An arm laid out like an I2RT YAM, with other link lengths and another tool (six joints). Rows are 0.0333 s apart.
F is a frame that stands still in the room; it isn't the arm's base.
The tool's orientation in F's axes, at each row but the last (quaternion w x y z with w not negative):
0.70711, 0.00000, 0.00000, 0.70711
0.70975, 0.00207, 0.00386, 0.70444
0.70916, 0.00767, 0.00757, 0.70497
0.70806, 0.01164, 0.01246, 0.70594
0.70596, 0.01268, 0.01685, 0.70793
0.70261, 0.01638, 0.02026, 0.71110
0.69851, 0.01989, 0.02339, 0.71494
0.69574, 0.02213, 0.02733, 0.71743
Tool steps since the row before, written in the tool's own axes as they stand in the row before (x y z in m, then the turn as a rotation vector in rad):
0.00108, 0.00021, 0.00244, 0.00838, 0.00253, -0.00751
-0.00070, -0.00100, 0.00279, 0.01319, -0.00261, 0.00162
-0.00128, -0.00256, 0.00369, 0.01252, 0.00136, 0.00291
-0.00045, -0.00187, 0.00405, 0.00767, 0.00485, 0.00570
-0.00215, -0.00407, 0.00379, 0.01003, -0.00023, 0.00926
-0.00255, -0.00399, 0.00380, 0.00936, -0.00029, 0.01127
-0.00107, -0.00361, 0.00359, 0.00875, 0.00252, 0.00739
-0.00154, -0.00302, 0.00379, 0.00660, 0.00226, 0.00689
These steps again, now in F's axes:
-0.00021, 0.00108, 0.00244, -0.00253, 0.00838, -0.00751
0.00102, -0.00070, 0.00278, 0.00272, 0.01317, 0.00156
0.00263, -0.00130, 0.00363, -0.00122, 0.01253, 0.00294
0.00201, -0.00045, 0.00398, -0.00463, 0.00769, 0.00585
0.00423, -0.00212, 0.00363, 0.00059, 0.01009, 0.00918
0.00421, -0.00248, 0.00360, 0.00076, 0.00943, 0.01119
0.00385, -0.00097, 0.00337, -0.00227, 0.00873, 0.00749
0.00332, -0.00142, 0.00358, -0.00198, 0.00659, 0.00699

